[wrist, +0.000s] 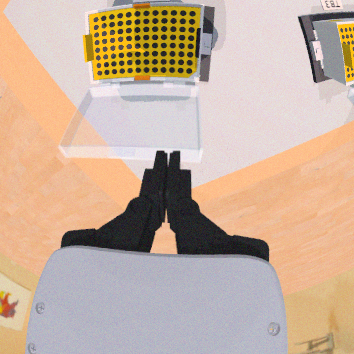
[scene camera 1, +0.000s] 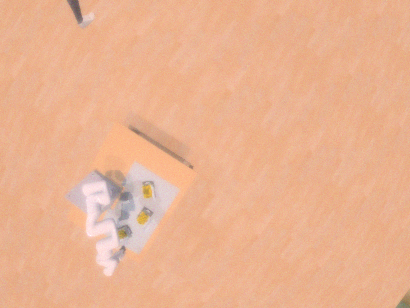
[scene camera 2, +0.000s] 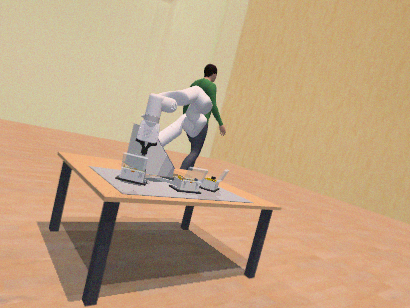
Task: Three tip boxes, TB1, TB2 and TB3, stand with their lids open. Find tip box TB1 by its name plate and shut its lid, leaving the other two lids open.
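Places are measured from the arm's base along level axes (x left, y back, z up), in metres.
Pixels of known places: gripper, fingertip midpoint: [wrist: 168,166] [scene camera 1: 123,246] [scene camera 2: 143,155].
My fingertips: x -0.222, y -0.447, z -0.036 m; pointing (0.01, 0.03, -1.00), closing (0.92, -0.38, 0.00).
Behind a point stands the place of what it marks.
Tip box TB1 [scene camera 1: 124,232] @[x -0.169, y -0.369, z -0.124 m] [scene camera 2: 134,174] [wrist: 145,45] @[x -0.219, y -0.362, z -0.134 m] holds a yellow rack; its name plate is outside the wrist view. Its clear lid [scene camera 2: 135,161] @[x -0.249, y -0.431, z -0.077 m] [wrist: 135,122] @[x -0.250, y -0.424, z -0.087 m] stands open. My gripper [scene camera 1: 123,248] @[x -0.222, y -0.447, z -0.036 m] [scene camera 2: 144,153] @[x -0.222, y -0.447, z -0.036 m] [wrist: 168,166] @[x -0.222, y -0.447, z -0.036 m] is shut and empty, on the lid's side of the box. In the wrist view its fingertips overlap the lid's free edge; I cannot tell whether they touch. TB3 [wrist: 336,50] @[x 0.011, y -0.418, z -0.142 m], with its name plate [wrist: 331,5] @[x 0.063, y -0.353, z -0.189 m], is partly cut off at the right. The middle box [scene camera 1: 144,216] [scene camera 2: 186,184] @[x 0.047, y -0.462, z -0.149 m] and the far box [scene camera 1: 147,191] [scene camera 2: 210,185] @[x 0.277, y -0.343, z -0.159 m] also have open lids.
The boxes stand on a grey mat [scene camera 1: 165,195] @[x 0.367, y -0.440, z -0.191 m] [scene camera 2: 227,196] @[x 0.353, y -0.438, z -0.191 m] [wrist: 260,100] @[x -0.102, y -0.488, z -0.191 m] on the wooden table [scene camera 1: 155,157] @[x 0.582, y -0.144, z -0.194 m] [scene camera 2: 95,181] @[x -0.425, y -0.469, z -0.194 m] [wrist: 285,157] @[x -0.065, y -0.614, z -0.194 m]. The white arm [scene camera 2: 195,100] @[x 0.031, y -0.355, z 0.309 m] reaches over the table. A person in green [scene camera 2: 205,90] stands behind the table.
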